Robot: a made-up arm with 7 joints. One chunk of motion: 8 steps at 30 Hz.
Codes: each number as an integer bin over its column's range. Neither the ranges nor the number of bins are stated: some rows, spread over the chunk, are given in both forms.
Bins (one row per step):
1: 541 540 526 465 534 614
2: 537 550 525 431 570 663
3: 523 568 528 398 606 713
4: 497 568 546 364 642 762
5: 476 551 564 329 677 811
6: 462 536 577 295 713 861
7: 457 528 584 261 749 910
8: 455 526 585 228 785 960
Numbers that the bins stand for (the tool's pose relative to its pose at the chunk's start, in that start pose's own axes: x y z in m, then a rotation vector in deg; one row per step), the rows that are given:
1: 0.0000 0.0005 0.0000 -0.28 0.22 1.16
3: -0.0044 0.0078 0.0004 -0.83 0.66 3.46
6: -0.0190 -0.0005 0.0097 -1.67 1.32 6.90
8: -0.0207 -0.0031 0.0113 -2.22 1.76 9.19
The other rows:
2: -0.0010 0.0031 -0.0002 -0.56 0.44 2.30
4: -0.0106 0.0078 0.0038 -1.11 0.88 4.60
5: -0.0156 0.0034 0.0073 -1.39 1.10 5.73
7: -0.0202 -0.0026 0.0111 -1.95 1.54 8.03

